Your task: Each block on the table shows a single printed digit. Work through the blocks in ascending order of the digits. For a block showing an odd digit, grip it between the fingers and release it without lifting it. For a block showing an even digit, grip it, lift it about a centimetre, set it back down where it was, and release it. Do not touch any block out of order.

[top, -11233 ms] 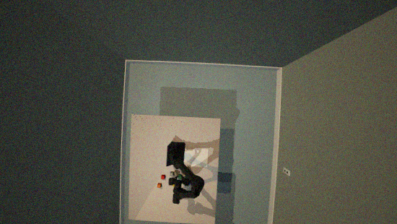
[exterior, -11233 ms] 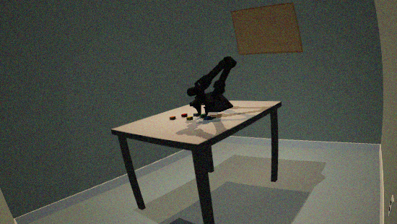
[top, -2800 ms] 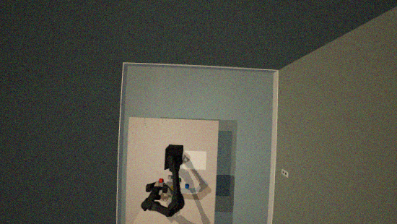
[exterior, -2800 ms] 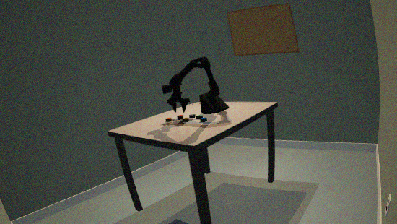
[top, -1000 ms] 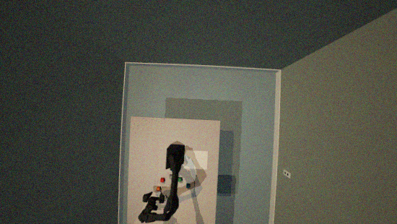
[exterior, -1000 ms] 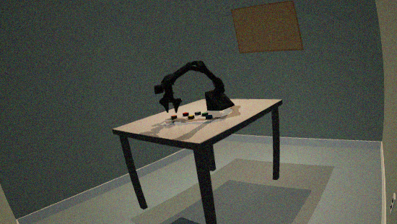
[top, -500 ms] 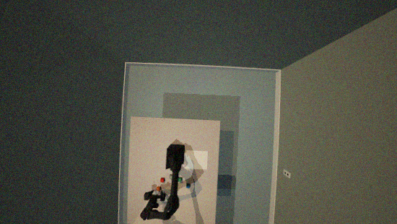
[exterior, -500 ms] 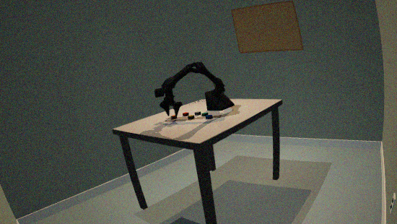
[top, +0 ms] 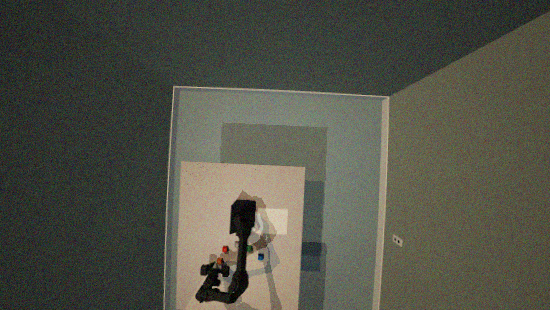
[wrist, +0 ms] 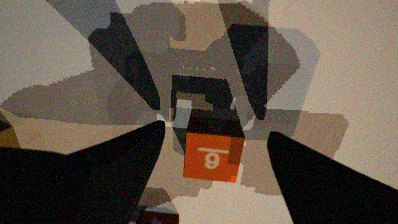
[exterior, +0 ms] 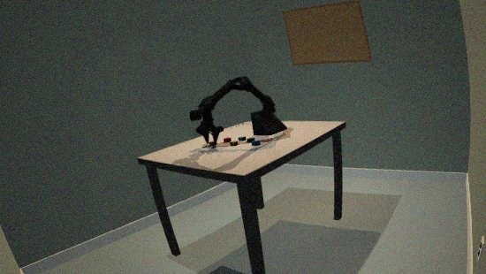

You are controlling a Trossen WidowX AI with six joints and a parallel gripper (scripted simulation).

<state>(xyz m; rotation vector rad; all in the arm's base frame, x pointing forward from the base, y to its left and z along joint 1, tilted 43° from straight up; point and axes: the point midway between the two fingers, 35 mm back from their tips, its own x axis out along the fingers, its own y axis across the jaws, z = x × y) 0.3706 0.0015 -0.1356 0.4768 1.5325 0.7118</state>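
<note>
My gripper tip is 10 mm past the orange block. The rest, counted from my gripper tip: grey block (150 mm behind, 110 mm to the left); red block (100 mm behind, 20 mm to the left); yellow block (50 mm behind, 150 mm to the left).
</note>
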